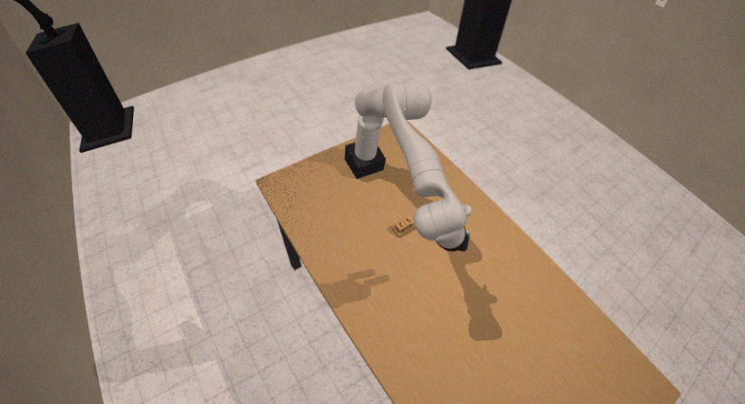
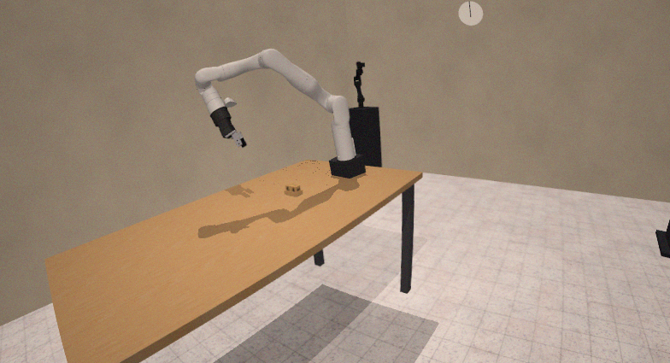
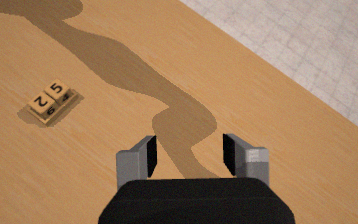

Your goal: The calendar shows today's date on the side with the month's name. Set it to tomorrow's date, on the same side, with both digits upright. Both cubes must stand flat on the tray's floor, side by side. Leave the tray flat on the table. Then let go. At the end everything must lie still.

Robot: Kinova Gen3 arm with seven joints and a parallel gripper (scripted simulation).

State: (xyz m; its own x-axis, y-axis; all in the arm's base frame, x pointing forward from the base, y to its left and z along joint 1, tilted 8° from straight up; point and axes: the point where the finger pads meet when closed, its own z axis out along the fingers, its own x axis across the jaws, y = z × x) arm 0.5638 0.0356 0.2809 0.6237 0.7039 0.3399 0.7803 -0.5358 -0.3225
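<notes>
The wooden date cube is 240 mm behind my hand, 40 mm to the right of it and 260 mm below it. From my hand the other things lie so: wooden tray (240 mm behind, 20 mm to the right, 280 mm below).
</notes>
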